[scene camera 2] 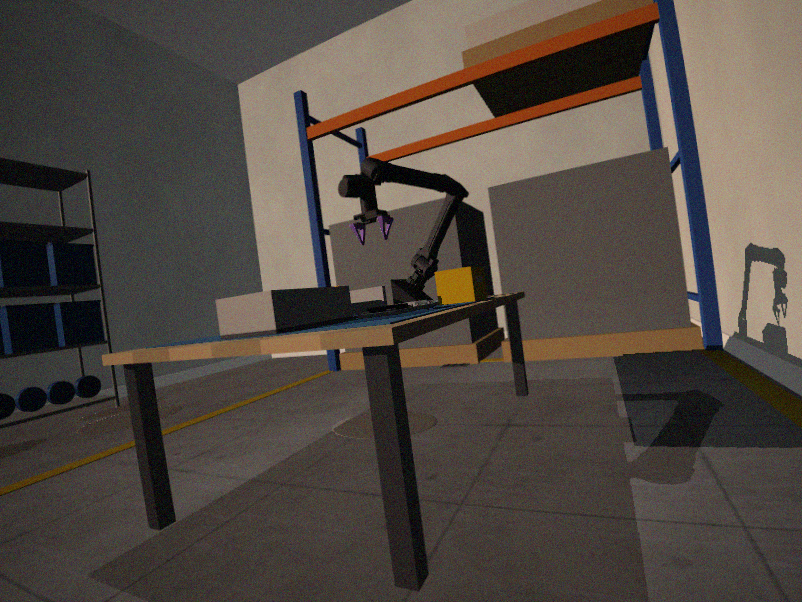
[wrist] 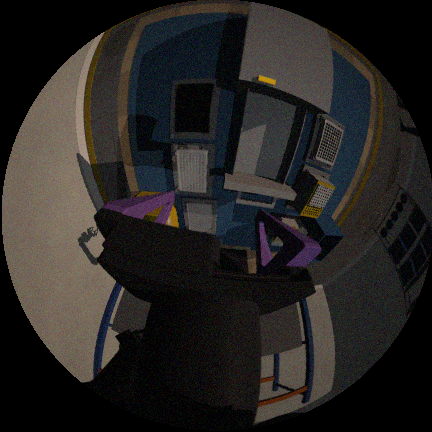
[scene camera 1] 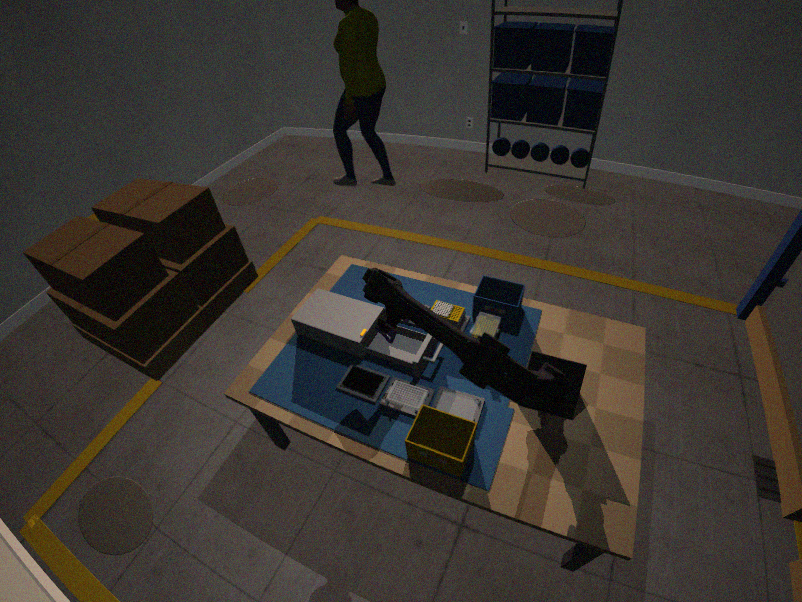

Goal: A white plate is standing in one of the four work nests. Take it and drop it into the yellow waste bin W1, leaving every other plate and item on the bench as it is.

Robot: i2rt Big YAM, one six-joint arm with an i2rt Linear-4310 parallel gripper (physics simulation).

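Note:
A white plate with a gridded top sits in a work nest, between a nest with a dark middle and a nest with a smooth pale surface. The yellow waste bin stands at the table edge beside the smooth pale nest; in the wrist view a finger and the gripper body hide much of it. My gripper is open and empty, high above the bench near the open drawer, its purple fingers pointing down.
A grey box unit has an open drawer. Beyond it are a white rack, a yellow-and-white rack, a pale yellowish item and a dark blue bin.

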